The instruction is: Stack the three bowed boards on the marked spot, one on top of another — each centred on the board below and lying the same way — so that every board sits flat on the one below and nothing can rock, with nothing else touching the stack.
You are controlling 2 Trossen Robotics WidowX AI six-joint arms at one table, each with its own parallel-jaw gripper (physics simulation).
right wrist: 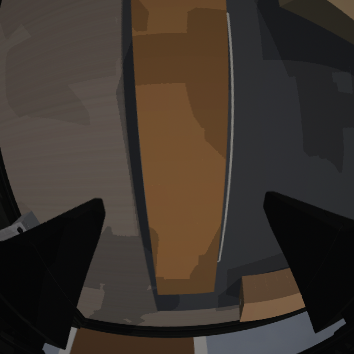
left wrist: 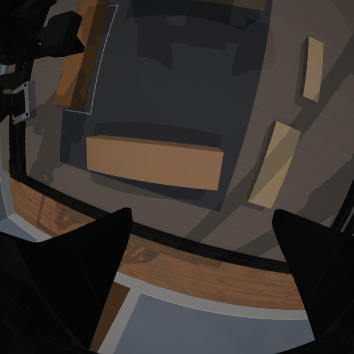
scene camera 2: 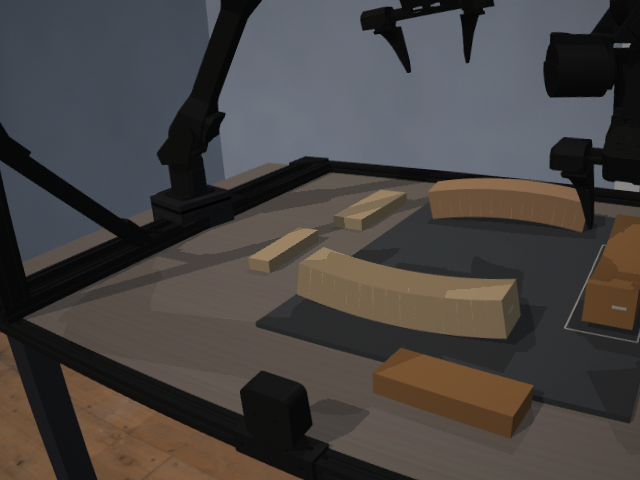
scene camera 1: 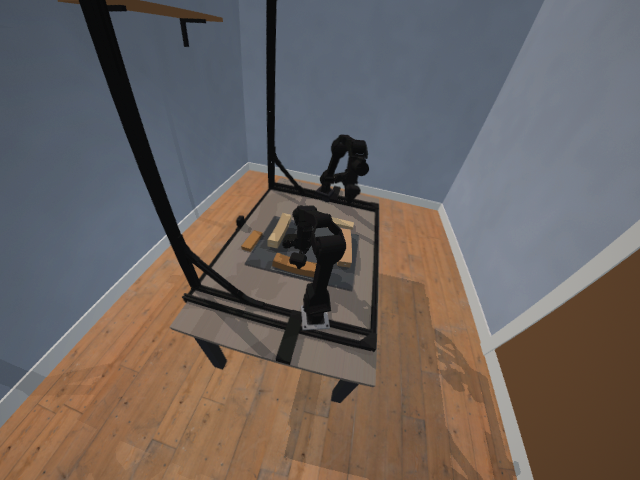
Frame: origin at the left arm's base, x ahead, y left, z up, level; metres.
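Where they show: left gripper, fingertip midpoint: point(left wrist: 205, 217) point(scene camera 2: 438, 67) point(scene camera 1: 347, 200); right gripper, fingertip midpoint: point(right wrist: 185, 203) point(scene camera 2: 629, 233); left arm's base, origin of the base link: point(scene camera 2: 189, 193) point(scene camera 1: 325, 190); right arm's base, origin of the base link: point(left wrist: 18, 103) point(scene camera 1: 315, 316).
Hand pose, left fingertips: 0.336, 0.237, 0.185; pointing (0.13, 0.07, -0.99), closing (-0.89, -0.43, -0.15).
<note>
Things, the pixels of their centre, and the offset from my left fingertips, as dx, dy, dz. "spot": a spot on its surface instead. Level surfaces: height alone.
- orange bowed board, body centre: point(right wrist: 183, 171) point(scene camera 2: 624, 262) point(left wrist: 77, 52) point(scene camera 1: 300, 265) +0.318, -0.071, -0.200
- marked outline, surface spot: point(right wrist: 233, 100) point(scene camera 2: 578, 296) spot: +0.287, -0.127, -0.231
- pale bowed board, body centre: point(scene camera 2: 401, 288) point(scene camera 1: 280, 228) +0.150, -0.279, -0.200
- tan bowed board, body centre: point(scene camera 2: 507, 204) point(left wrist: 151, 158) point(right wrist: 312, 276) point(scene camera 1: 344, 246) +0.085, +0.058, -0.208
- orange block, body centre: point(scene camera 2: 451, 390) point(scene camera 1: 252, 240) +0.278, -0.366, -0.226
- dark mat, its level: dz -0.231
The orange bowed board point(scene camera 1: 281, 261) point(scene camera 2: 610, 302) point(left wrist: 82, 65) point(right wrist: 182, 175) lies on the mat over the marked outline point(scene camera 2: 584, 286) point(right wrist: 233, 100); some outline edges are hidden. The pale bowed board point(scene camera 1: 279, 230) point(scene camera 2: 403, 294) lies on the mat with its middle low. The tan bowed board point(scene camera 1: 347, 250) point(scene camera 2: 506, 201) point(left wrist: 155, 162) point(right wrist: 272, 295) lies apart at the mat's far edge, arched upward. My right gripper point(right wrist: 185, 203) is open and empty above the orange board, its fingers to either side in the right wrist view. My left gripper point(scene camera 2: 437, 67) point(left wrist: 205, 217) is open and empty, high above the table.
An orange block point(scene camera 1: 251, 240) point(scene camera 2: 452, 387) lies beside the dark mat point(scene camera 2: 330, 330). Pale bars point(scene camera 2: 284, 249) point(scene camera 2: 379, 206) point(left wrist: 312, 70) point(left wrist: 275, 165) lie on the table beyond the mat. A black frame surrounds the table, with a small black box point(scene camera 2: 276, 408) on its near rail.
</note>
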